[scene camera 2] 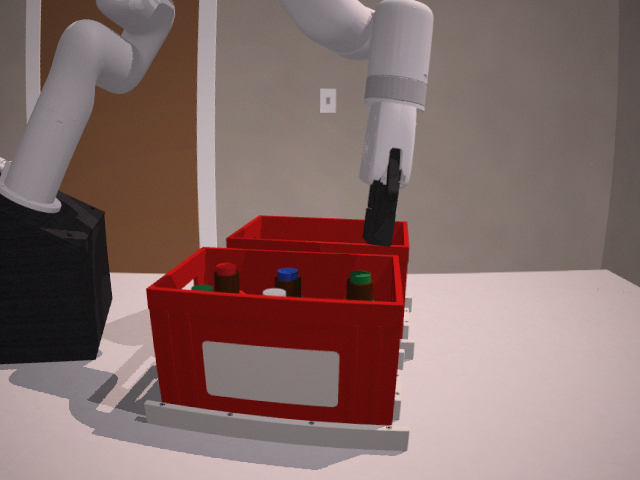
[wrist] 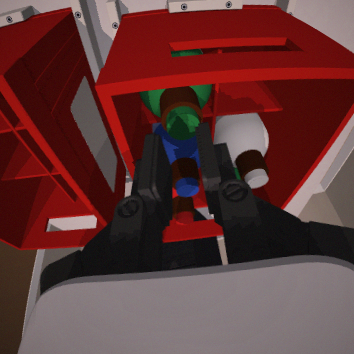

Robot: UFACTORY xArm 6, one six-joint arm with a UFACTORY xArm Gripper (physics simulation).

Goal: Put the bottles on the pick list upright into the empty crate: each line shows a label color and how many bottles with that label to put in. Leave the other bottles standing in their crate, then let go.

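Places are measured from the arm's base along level axes (x ahead, y left, z up), in centimetres.
Pixels of known places: gripper, between the fingertips: (scene camera 2: 376,242) (wrist: 181,147); arm's base, origin of its link: (scene camera 2: 27,197).
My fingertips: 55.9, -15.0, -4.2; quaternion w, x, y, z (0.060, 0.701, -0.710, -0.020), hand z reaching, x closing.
Ahead of a thing's pixels: the offset from my fingertips to its top centre, as dx, dy, dz. Level surfaces: height alone.
The near red crate {-11.4, -3.0, -2.7} (scene camera 2: 273,325) (wrist: 250,61) holds upright brown-necked bottles: one green-capped {-1.9, -0.2, -3.9} (scene camera 2: 360,279) (wrist: 183,123), one blue-capped {-11.0, +1.3, -3.9} (scene camera 2: 287,275) (wrist: 187,187), one red-capped {-19.2, +3.2, -3.9} (scene camera 2: 226,269) (wrist: 183,216), one white-capped {-12.4, -6.9, -3.9} (scene camera 2: 273,293) (wrist: 242,132) and a second green-capped {-20.9, -5.7, -3.9} (scene camera 2: 202,289) (wrist: 237,173), mostly hidden. My gripper (scene camera 2: 378,240) (wrist: 181,147) is empty and narrowly open, a little above the first green cap and not gripping it. The other red crate {-5.3, +20.2, -2.7} (scene camera 2: 320,243) (wrist: 52,150) stands behind; the part of its inside in the wrist view shows no bottles. The pick list does not show.
White rails (scene camera 2: 279,428) (wrist: 205,6) border the crates on the table {dz -20.2} (scene camera 2: 516,387). The arm's black base (scene camera 2: 51,289) stands left of the crates. The crates stand close together, with a narrow gap between their walls. Divider walls show inside both crates.
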